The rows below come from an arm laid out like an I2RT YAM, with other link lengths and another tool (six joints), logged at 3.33 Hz.
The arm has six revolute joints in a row. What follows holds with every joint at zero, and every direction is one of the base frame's. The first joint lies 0.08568 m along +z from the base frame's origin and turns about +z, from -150 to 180 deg. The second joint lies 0.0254 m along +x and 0.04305 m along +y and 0.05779 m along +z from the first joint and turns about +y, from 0 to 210 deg. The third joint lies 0.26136 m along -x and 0.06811 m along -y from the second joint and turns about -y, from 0 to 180 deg. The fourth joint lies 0.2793 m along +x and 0.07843 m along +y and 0.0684 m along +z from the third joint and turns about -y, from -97 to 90 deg. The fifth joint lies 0.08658 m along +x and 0.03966 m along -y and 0.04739 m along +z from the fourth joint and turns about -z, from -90 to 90 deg. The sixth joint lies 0.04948 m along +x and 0.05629 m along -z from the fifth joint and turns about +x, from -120 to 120 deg. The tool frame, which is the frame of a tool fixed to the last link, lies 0.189 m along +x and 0.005 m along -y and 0.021 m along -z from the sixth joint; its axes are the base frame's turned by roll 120.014, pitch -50.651 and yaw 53.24 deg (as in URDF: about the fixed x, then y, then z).
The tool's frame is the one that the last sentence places.
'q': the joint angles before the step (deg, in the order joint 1, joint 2, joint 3, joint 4, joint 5, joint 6). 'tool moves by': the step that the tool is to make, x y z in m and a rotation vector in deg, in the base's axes. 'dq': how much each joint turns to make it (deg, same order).
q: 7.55 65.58 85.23 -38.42 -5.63 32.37
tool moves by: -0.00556 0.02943 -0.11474 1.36 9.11 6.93
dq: -0.01 -1.47 -17.01 6.61 -7.37 -0.40
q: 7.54 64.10 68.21 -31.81 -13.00 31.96
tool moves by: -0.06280 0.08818 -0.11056 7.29 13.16 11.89
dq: 8.52 -0.68 -16.03 5.93 -8.14 6.73
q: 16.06 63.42 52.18 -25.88 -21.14 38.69
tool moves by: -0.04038 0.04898 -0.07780 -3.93 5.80 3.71
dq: 11.82 4.20 -7.53 6.14 7.16 4.26
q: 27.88 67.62 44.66 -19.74 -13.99 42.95
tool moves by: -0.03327 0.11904 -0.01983 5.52 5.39 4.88
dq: 15.65 14.67 5.58 10.79 2.92 13.17
